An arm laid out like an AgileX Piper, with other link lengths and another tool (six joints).
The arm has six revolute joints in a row. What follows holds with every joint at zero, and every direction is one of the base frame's.
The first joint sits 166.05 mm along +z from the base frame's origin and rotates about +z.
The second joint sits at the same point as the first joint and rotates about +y.
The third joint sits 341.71 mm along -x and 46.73 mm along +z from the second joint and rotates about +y.
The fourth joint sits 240.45 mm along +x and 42.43 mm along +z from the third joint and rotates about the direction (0.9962, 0, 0.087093).
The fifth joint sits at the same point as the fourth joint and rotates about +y.
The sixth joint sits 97.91 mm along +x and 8.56 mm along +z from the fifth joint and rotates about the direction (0.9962, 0, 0.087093).
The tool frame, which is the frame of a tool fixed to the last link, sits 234.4 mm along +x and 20 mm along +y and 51.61 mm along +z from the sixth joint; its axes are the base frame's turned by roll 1.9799, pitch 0.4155 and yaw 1.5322 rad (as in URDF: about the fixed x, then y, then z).
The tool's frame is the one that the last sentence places.
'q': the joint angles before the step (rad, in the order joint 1, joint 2, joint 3, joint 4, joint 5, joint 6). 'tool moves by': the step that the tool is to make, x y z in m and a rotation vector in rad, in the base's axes. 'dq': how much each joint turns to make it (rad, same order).
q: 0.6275 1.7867 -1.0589 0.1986 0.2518 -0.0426
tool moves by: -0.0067 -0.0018 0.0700 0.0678 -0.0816 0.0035
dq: 0.0001 -0.1390 0.0001 0.0038 0.0336 0.0003
